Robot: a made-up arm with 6 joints. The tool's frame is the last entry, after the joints.
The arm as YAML. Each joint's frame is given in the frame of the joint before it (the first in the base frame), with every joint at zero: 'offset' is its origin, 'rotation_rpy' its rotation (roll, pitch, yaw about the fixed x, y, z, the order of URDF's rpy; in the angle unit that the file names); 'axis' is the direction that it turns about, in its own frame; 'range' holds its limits. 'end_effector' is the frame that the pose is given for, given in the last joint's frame.
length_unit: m
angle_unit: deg
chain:
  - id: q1
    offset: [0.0, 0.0, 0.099]
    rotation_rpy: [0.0, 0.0, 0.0]
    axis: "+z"
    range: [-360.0, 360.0]
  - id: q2
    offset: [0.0, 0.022, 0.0]
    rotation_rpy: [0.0, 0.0, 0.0]
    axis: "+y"
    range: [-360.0, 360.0]
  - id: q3
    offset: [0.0, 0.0, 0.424]
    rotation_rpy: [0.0, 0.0, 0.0]
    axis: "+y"
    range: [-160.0, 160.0]
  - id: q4
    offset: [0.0, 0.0, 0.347]
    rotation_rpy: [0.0, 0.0, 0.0]
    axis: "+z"
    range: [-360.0, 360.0]
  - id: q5
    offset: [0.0, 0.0, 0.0]
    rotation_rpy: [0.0, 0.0, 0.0]
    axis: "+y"
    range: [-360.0, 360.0]
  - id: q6
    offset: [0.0, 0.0, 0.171]
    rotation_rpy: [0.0, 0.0, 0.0]
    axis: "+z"
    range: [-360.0, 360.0]
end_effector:
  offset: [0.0, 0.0, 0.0]
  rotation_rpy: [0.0, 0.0, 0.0]
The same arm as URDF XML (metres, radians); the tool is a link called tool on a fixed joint. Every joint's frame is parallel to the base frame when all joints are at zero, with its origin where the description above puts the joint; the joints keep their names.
<robot name="arm">
<link name="base"/>
<link name="link1"/>
<link name="link2"/>
<link name="link3"/>
<link name="link4"/>
<link name="link5"/>
<link name="link6"/>
<link name="tool"/>
<joint name="q1" type="revolute"><parent link="base"/><child link="link1"/><origin xyz="0.0000 0.0000 0.0990"/><axis xyz="0 0 1"/><limit lower="-6.2832" upper="6.2832"/></joint>
<joint name="q2" type="revolute"><parent link="link1"/><child link="link2"/><origin xyz="0.0000 0.0220 0.0000"/><axis xyz="0 1 0"/><limit lower="-6.2832" upper="6.2832"/></joint>
<joint name="q3" type="revolute"><parent link="link2"/><child link="link3"/><origin xyz="0.0000 0.0000 0.4240"/><axis xyz="0 1 0"/><limit lower="-2.7925" upper="2.7925"/></joint>
<joint name="q4" type="revolute"><parent link="link3"/><child link="link4"/><origin xyz="0.0000 0.0000 0.3470"/><axis xyz="0 0 1"/><limit lower="-6.2832" upper="6.2832"/></joint>
<joint name="q5" type="revolute"><parent link="link4"/><child link="link5"/><origin xyz="0.0000 0.0000 0.0000"/><axis xyz="0 1 0"/><limit lower="-6.2832" upper="6.2832"/></joint>
<joint name="q6" type="revolute"><parent link="link5"/><child link="link6"/><origin xyz="0.0000 0.0000 0.1710"/><axis xyz="0 0 1"/><limit lower="-6.2832" upper="6.2832"/></joint>
<joint name="tool_joint" type="fixed"><parent link="link6"/><child link="tool"/><origin xyz="0.0000 0.0000 0.0000"/></joint>
</robot>

